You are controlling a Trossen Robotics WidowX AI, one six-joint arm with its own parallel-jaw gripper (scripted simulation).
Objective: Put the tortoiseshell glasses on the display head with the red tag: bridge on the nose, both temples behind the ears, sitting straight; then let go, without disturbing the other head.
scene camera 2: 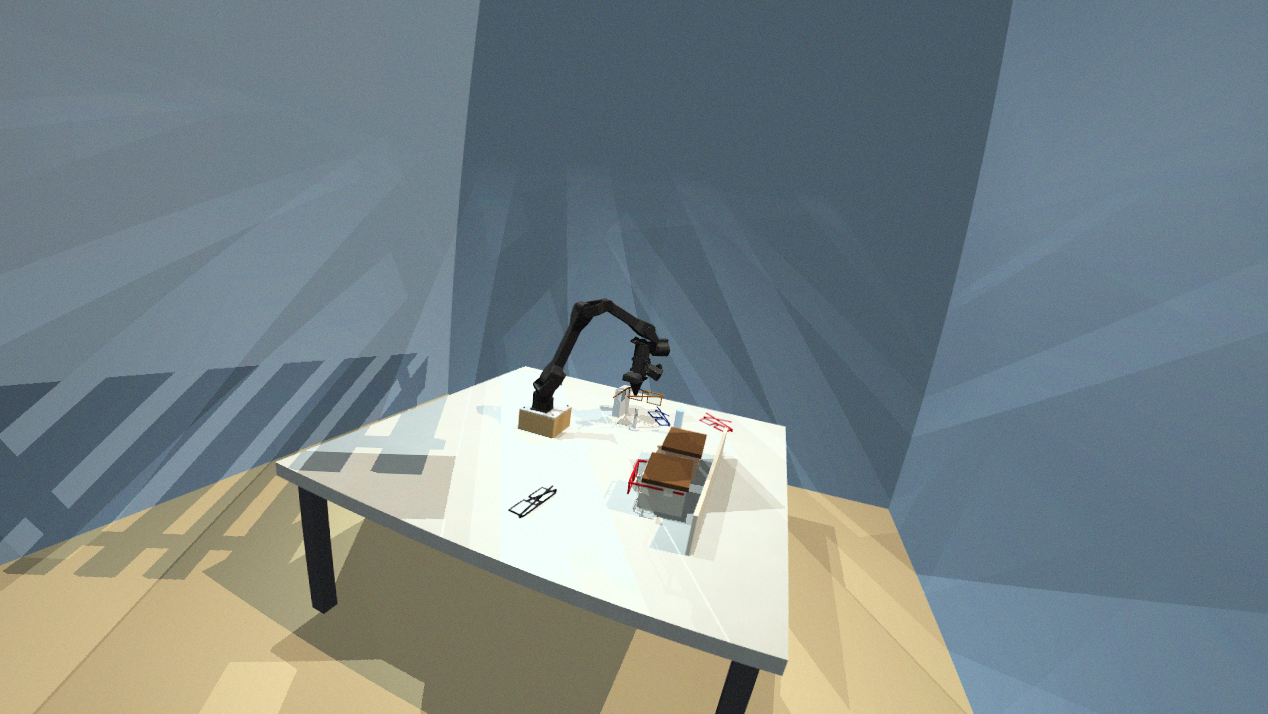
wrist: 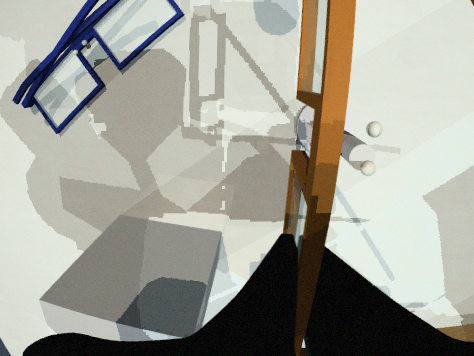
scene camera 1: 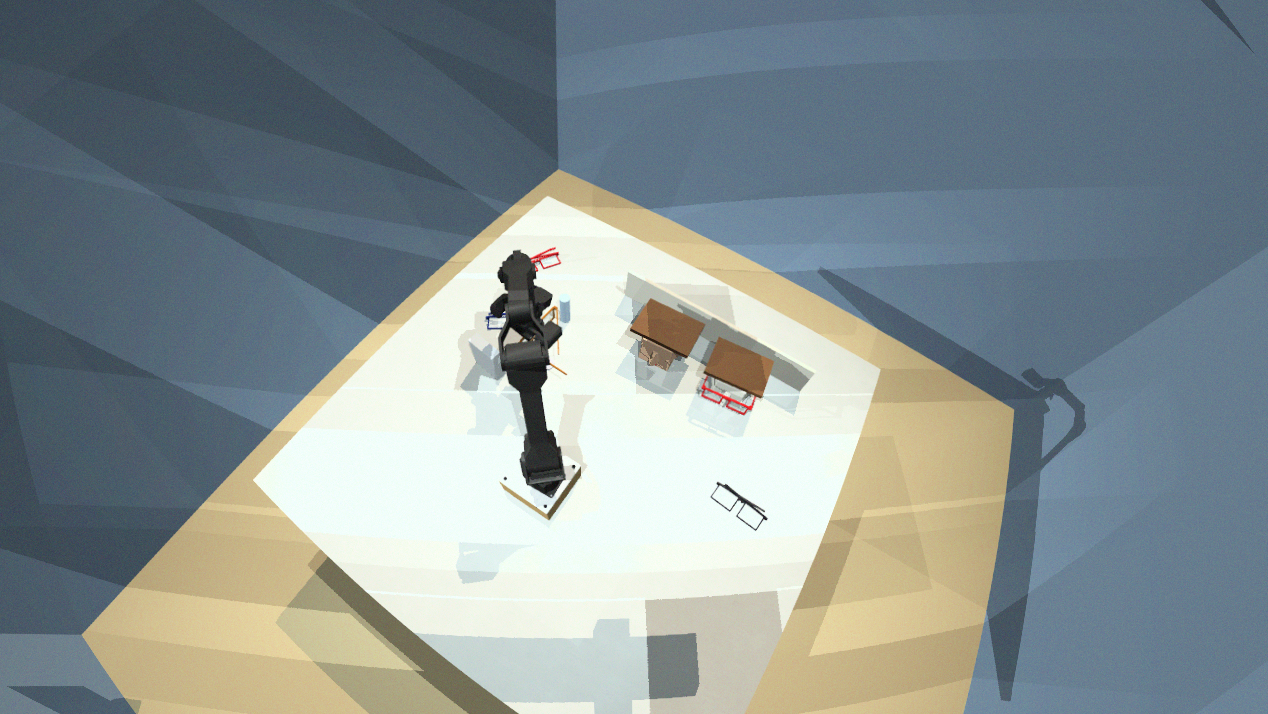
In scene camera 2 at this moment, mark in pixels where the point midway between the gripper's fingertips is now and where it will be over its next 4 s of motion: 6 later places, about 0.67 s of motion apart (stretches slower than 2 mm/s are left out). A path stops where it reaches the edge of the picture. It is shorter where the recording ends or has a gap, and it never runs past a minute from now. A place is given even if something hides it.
My gripper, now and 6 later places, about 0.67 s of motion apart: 635, 395; 626, 400; 623, 408; 620, 407; 617, 406; 614, 405; 610, 404
